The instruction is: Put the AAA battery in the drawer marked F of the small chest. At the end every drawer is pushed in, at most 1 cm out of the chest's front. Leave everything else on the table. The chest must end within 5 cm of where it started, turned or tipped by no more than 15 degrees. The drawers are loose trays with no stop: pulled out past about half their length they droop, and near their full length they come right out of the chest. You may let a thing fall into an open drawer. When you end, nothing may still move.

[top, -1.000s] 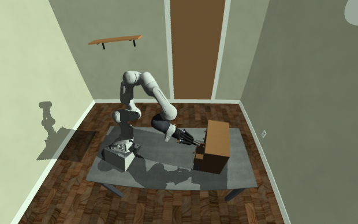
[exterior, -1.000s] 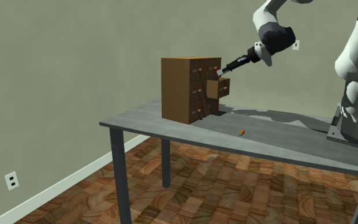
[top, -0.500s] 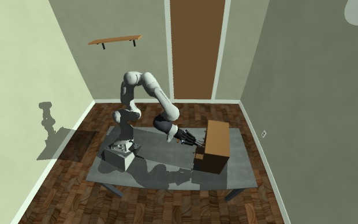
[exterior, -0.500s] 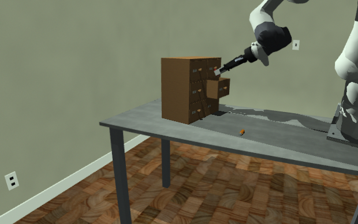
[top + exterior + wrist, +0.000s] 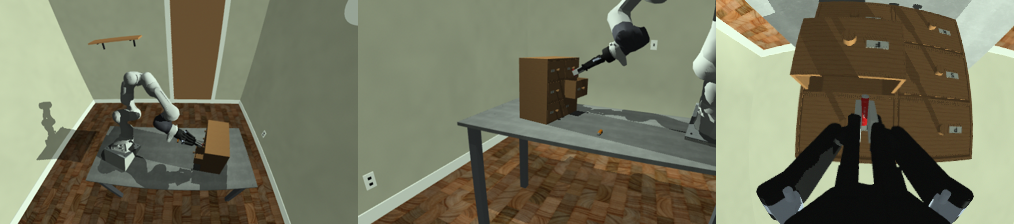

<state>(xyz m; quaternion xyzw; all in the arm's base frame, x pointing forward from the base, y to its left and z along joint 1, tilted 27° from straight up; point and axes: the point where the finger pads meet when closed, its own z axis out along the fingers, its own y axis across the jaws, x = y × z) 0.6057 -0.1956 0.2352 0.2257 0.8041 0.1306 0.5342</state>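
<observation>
Right now my hand is 20 mm short of the small red object, 10 mm to the left of it and 10 mm above it. The rest, counted from my hand: orange AAA battery: 160 mm behind, 210 mm to the left, 250 mm below; then drawer: 60 mm ahead, 40 mm to the right, 120 mm below.
</observation>
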